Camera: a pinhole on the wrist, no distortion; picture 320 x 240 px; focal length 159.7 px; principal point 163.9 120.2 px. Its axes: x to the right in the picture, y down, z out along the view. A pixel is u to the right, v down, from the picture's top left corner.
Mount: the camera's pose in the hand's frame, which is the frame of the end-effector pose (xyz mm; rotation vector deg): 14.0 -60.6 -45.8 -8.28 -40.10 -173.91
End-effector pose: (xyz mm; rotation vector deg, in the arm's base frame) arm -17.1 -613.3 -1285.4 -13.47 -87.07 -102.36
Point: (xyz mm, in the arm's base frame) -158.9 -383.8 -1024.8
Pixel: 124.6 126.3
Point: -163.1 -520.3 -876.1
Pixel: 62.3 75.9
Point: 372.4 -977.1 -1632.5
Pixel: behind the camera
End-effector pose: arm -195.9 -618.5 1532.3 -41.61 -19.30 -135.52
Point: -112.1 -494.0 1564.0
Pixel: 308.4 171.6
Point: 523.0 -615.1 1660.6
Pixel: 283.3 41.8
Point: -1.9 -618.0 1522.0
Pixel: 307.3 9.8
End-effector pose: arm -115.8 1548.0 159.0 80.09 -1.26 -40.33
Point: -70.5 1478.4 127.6
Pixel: 72.5 108.0
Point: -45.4 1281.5 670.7
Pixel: 182.4 23.3
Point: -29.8 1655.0 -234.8
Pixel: behind the camera
